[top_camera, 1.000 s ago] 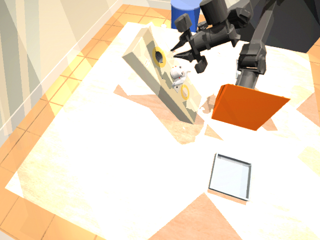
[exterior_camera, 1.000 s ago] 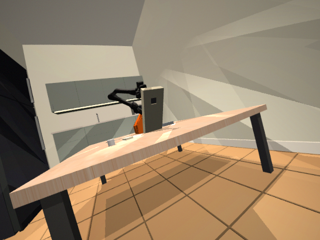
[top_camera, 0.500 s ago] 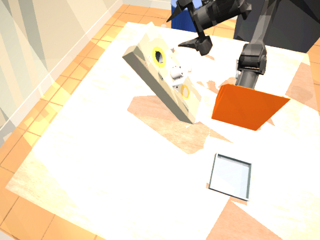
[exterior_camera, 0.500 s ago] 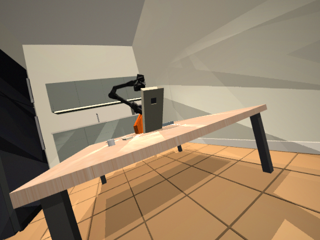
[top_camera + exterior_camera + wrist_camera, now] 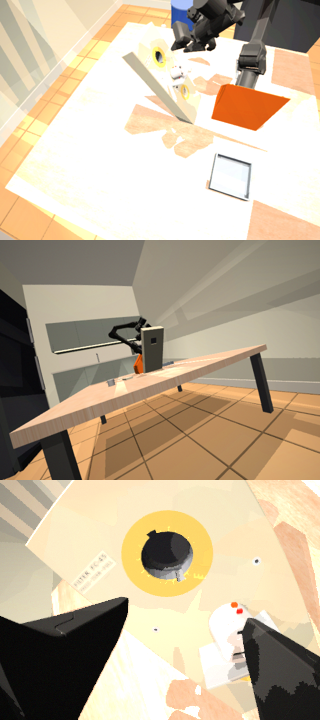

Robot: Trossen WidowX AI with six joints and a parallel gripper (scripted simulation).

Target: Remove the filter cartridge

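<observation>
The round filter cartridge is 10 mm behind my gripper tip, 10 mm to the right of it and 100 mm below it. From my gripper tip the other things lie so: grey tray 360 mm behind, 250 mm to the left, 310 mm below.
</observation>
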